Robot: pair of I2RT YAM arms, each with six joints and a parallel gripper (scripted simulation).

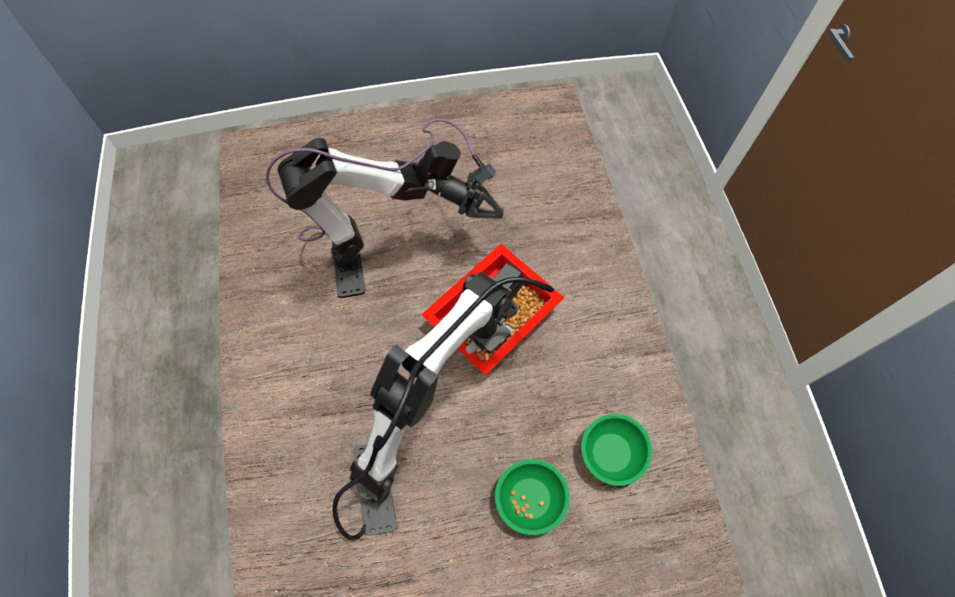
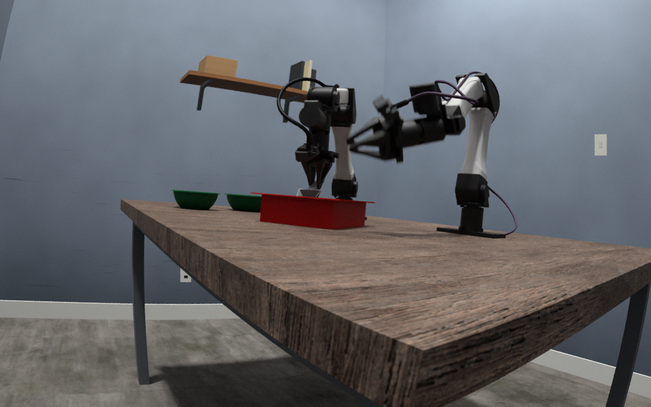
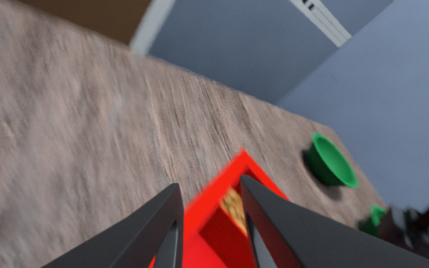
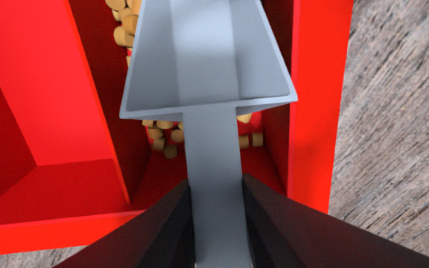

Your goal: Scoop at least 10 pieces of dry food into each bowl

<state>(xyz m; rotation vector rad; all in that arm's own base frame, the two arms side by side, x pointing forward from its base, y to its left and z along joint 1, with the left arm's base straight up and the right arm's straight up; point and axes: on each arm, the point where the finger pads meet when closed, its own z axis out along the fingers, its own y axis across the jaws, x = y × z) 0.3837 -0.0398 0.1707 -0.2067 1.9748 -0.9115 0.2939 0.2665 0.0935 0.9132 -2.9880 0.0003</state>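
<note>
Now: the grey scoop 30 mm ahead of my right hand, 20 mm to the left of it and 30 mm below it. The rest, counted from my right hand: red box: 50 mm ahead, 90 mm to the left, 50 mm below.
</note>
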